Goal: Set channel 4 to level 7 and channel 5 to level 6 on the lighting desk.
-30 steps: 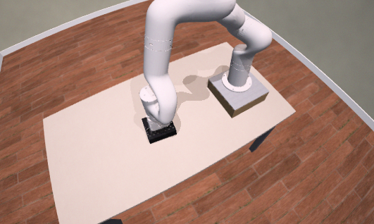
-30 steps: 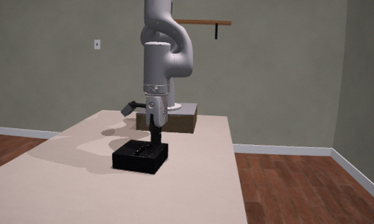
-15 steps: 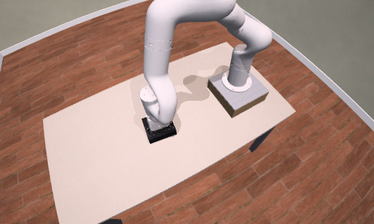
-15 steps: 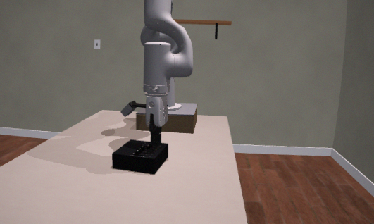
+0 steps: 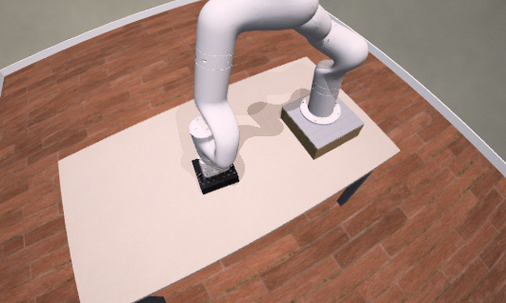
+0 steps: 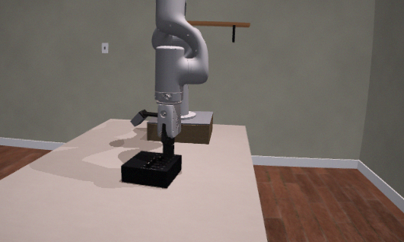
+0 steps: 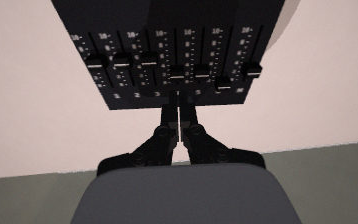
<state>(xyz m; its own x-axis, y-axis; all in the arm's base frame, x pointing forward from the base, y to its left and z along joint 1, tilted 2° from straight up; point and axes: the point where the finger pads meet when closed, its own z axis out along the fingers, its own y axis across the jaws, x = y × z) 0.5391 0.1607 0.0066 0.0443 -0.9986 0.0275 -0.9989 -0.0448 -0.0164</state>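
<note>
My hand is 30 mm to the left of the channel 4 cap and 20 mm above it. Round my hand: channel 6 cap (40 mm behind, 20 mm to the right, 20 mm below); then channel 5 cap (20 mm behind, 30 mm to the right, 20 mm below).
</note>
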